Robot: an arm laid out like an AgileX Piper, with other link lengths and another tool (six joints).
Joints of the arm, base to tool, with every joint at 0 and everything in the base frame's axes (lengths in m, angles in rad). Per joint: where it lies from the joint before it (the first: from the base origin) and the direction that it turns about. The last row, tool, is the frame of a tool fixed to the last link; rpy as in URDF.
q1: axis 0 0 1 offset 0 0 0.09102
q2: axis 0 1 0 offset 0 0 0
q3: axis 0 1 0 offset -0.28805 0 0.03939
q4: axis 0.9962 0 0.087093 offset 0.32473 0 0.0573
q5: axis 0 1 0 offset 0 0 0
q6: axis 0.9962 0 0.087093 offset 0.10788 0 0.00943
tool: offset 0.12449 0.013 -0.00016 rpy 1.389 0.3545 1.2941
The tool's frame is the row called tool.
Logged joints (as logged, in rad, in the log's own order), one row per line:
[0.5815, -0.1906, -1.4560, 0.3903, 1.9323, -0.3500]
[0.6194, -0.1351, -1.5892, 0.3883, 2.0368, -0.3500]
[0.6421, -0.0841, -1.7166, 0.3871, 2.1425, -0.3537]
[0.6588, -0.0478, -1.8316, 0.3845, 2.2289, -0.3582]
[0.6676, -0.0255, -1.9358, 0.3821, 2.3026, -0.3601]
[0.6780, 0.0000, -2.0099, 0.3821, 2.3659, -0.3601]
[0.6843, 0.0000, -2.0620, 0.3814, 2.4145, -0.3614]
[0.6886, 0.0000, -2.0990, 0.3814, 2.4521, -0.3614]
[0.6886, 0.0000, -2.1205, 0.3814, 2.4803, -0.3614]
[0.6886, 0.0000, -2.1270, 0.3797, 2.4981, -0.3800]
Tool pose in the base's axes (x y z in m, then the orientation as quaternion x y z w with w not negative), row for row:
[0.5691, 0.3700, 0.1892, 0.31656, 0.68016, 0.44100, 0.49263]
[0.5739, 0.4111, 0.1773, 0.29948, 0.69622, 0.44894, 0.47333]
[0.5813, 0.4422, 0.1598, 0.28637, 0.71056, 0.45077, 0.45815]
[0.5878, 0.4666, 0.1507, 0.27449, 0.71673, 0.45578, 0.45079]
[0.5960, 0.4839, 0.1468, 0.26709, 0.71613, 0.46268, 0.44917]
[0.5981, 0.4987, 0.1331, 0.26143, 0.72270, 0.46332, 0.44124]
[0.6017, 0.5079, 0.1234, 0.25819, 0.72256, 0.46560, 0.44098]
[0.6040, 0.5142, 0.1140, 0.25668, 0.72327, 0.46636, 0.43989]
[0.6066, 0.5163, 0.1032, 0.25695, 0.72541, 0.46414, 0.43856]
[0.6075, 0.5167, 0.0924, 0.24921, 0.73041, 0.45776, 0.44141]
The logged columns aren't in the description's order. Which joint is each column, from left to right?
Columns, left to right: q1, q5, q3, q4, q2, q6.
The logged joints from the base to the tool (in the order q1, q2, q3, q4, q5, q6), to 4 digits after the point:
[0.5815, 1.9323, -1.4560, 0.3903, -0.1906, -0.3500]
[0.6194, 2.0368, -1.5892, 0.3883, -0.1351, -0.3500]
[0.6421, 2.1425, -1.7166, 0.3871, -0.0841, -0.3537]
[0.6588, 2.2289, -1.8316, 0.3845, -0.0478, -0.3582]
[0.6676, 2.3026, -1.9358, 0.3821, -0.0255, -0.3601]
[0.6780, 2.3659, -2.0099, 0.3821, 0.0000, -0.3601]
[0.6843, 2.4145, -2.0620, 0.3814, 0.0000, -0.3614]
[0.6886, 2.4521, -2.0990, 0.3814, 0.0000, -0.3614]
[0.6886, 2.4803, -2.1205, 0.3814, 0.0000, -0.3614]
[0.6886, 2.4981, -2.1270, 0.3797, 0.0000, -0.3800]

